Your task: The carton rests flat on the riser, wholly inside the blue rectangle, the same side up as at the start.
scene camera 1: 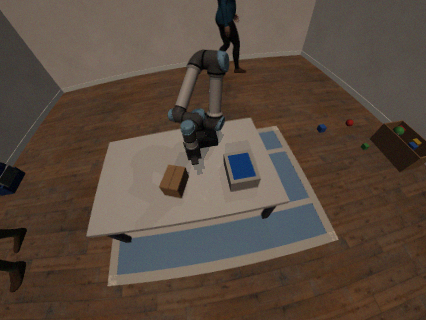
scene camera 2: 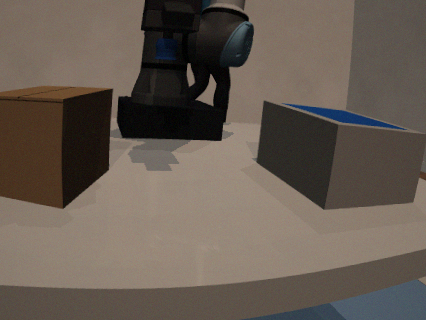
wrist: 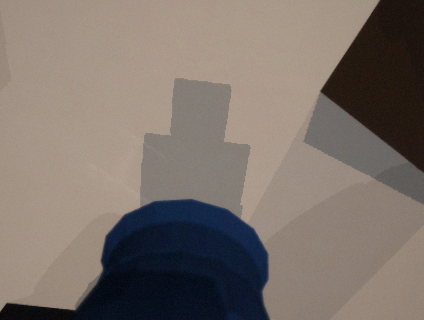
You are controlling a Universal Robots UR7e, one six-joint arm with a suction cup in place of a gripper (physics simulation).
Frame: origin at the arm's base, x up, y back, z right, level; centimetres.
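Seen in the pictures: hand at its tool point: (scene camera 2: 165, 59) (wrist: 184, 271); arm's base at its link origin: (scene camera 1: 200, 133) (scene camera 2: 160, 102).
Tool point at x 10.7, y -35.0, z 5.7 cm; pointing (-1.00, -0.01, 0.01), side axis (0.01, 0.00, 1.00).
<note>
Pixels of each thing's middle, then the offset from my tool point to it. Level surfaces: height alone.
- brown carton at the middle of its body: (scene camera 2: 49, 136) (scene camera 1: 174, 181) dz +17.2, dx -11.4, dy -6.9 cm
- white table at its surface level: dx -17.9 cm
- grey riser at the middle of its body: (scene camera 2: 338, 149) (scene camera 1: 240, 170) dz -30.1, dx -11.9, dy -6.5 cm
- blue rectangle at the middle of its body: (scene camera 2: 343, 115) (scene camera 1: 241, 165) dz -30.1, dx -5.9, dy -6.5 cm
The brown carton (scene camera 1: 174, 181) (scene camera 2: 35, 145) stands on the white table (scene camera 1: 130, 210) (scene camera 2: 200, 240), with its seamed face up; its dark side (wrist: 387, 75) shows at the upper right in the wrist view. The grey riser (scene camera 1: 245, 184) (scene camera 2: 375, 167) stands to the right of the carton, apart from it, with the blue rectangle (scene camera 1: 242, 166) (scene camera 2: 345, 115) on its top and nothing on it. My suction gripper (scene camera 1: 195, 162) (scene camera 2: 166, 50) (wrist: 187, 225) is open and holds nothing. Its blue cup hangs above the table behind the gap between carton and riser, touching neither.
The arm's black base (scene camera 1: 207, 138) (scene camera 2: 170, 119) stands at the table's back edge, close behind the gripper. A person (scene camera 1: 229, 30) stands behind the table; another person's legs (scene camera 1: 16, 240) show at the left. An open box (scene camera 1: 397, 147) with toys is on the floor at the right.
</note>
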